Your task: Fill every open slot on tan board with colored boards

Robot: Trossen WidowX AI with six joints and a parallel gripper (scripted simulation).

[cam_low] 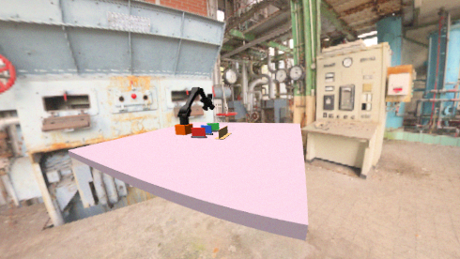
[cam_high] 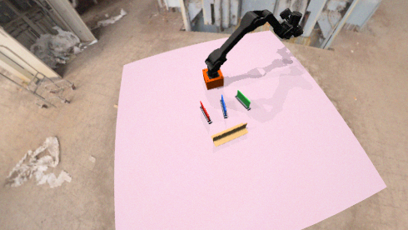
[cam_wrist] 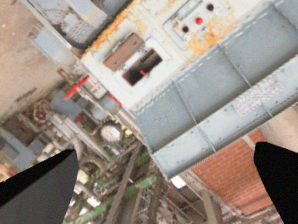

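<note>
Right now my gripper tip is 35 cm short of the red board, 76 cm to the left of it and 21 cm above it. Round my gripper tip: blue board 35 cm ahead, 66 cm to the right, 21 cm below; tan board 50 cm ahead, 69 cm to the right, 20 cm below; green board 35 cm ahead, 55 cm to the right, 21 cm below.
</note>
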